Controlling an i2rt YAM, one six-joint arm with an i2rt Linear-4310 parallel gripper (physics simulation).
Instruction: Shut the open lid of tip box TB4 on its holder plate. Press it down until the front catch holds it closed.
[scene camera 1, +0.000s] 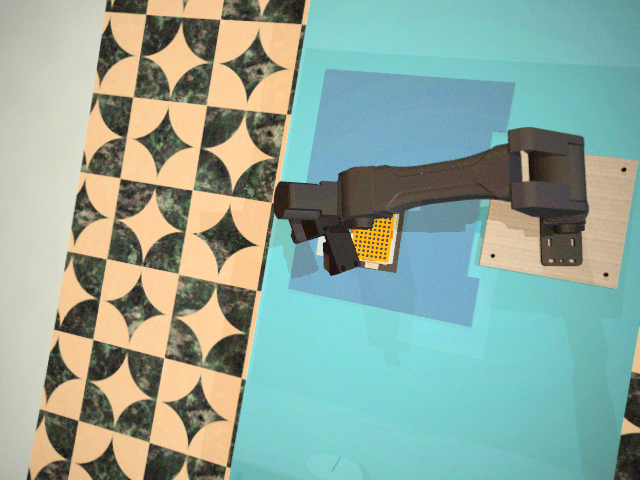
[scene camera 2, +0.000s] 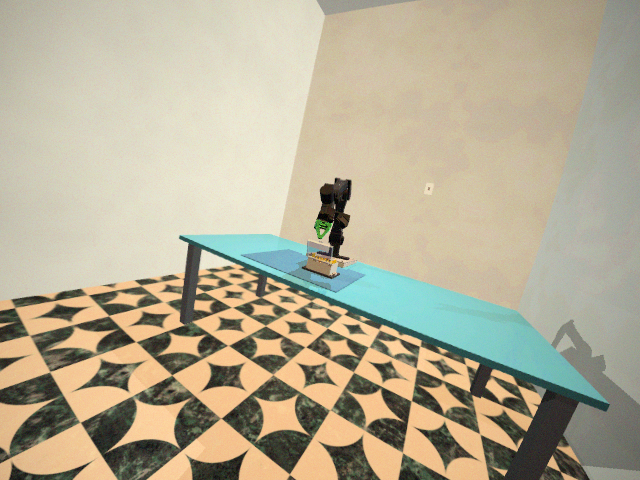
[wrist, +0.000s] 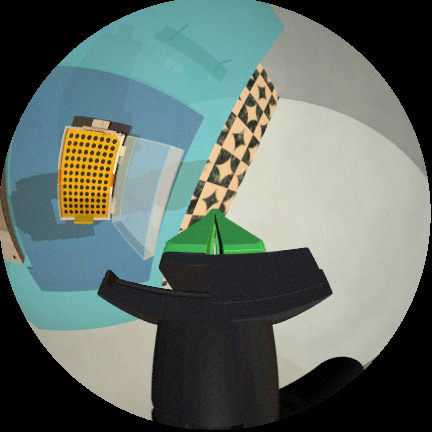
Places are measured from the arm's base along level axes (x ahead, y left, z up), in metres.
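Pixels of known places: gripper, fingertip midpoint: (scene camera 1: 295, 227) (scene camera 2: 319, 238) (wrist: 214, 213); arm's base, link origin: (scene camera 2: 333, 256).
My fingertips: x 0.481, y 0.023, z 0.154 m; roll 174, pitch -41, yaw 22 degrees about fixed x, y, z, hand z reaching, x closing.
Observation:
Ahead of a thing's pixels: the offset from my fingertips to its top centre. "*": to the spot under its first point. Level surfaces: height alone.
Tip box TB4 @[dy +0.005, dx -0.128, dz -0.095 m] (scene camera 1: 373, 240) (scene camera 2: 321, 266) (wrist: 86, 172) stands on its dark holder plate (scene camera 1: 399, 258) (scene camera 2: 334, 275) (wrist: 81, 120), its orange tip rack uncovered. Its clear lid @[* dy +0.001, dx -0.047, dz -0.051 m] (scene camera 2: 320, 249) (wrist: 144, 187) stands open, raised along one long side of the box; in scene camera 1 the arm covers most of it. My gripper (scene camera 2: 321, 237) (wrist: 214, 213) has green fingers that are shut with nothing between them. It hangs above the open lid in scene camera 2, apart from it as far as I can see. In scene camera 1 the fingertips are hidden under the arm. The front catch is too small to judge.
The box stands on a blue mat @[dz -0.169 m] (scene camera 1: 413, 118) (scene camera 2: 279, 256) (wrist: 160, 115) on the turquoise table @[dz -0.172 m] (scene camera 1: 361, 423) (scene camera 2: 439, 315) (wrist: 235, 30). A wooden base board (scene camera 1: 516, 248) carries the arm at the right in scene camera 1. The table edge runs close beyond the lid side.

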